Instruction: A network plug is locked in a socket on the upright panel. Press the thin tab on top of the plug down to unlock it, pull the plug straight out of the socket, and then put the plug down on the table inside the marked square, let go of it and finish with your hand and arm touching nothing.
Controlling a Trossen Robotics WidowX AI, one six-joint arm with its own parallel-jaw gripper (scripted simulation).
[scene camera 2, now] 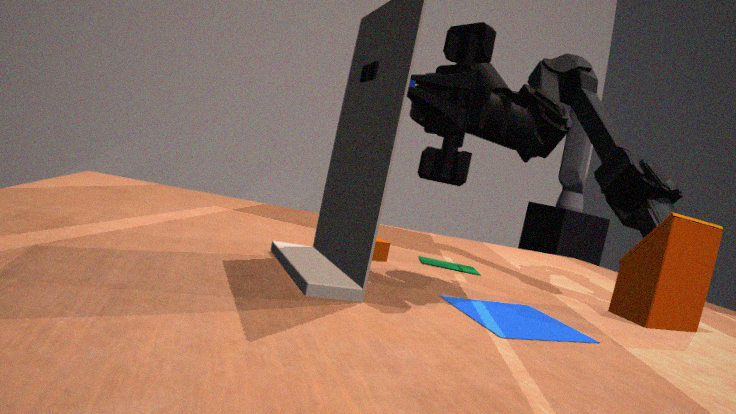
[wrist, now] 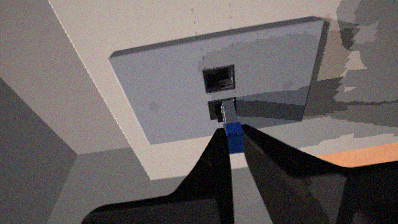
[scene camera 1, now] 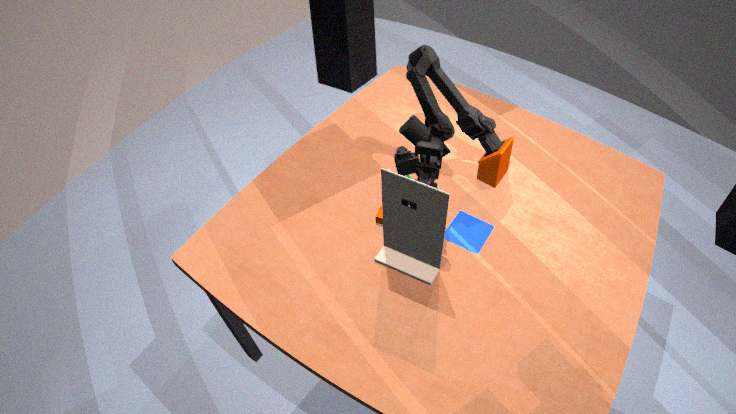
Labels:
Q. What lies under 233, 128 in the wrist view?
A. A blue network plug.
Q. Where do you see a blue square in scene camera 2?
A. At 514, 321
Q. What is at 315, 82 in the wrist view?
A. A grey upright panel.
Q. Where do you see a blue square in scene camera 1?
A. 466, 231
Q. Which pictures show the gripper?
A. Scene camera 2, the wrist view and scene camera 1: all of them.

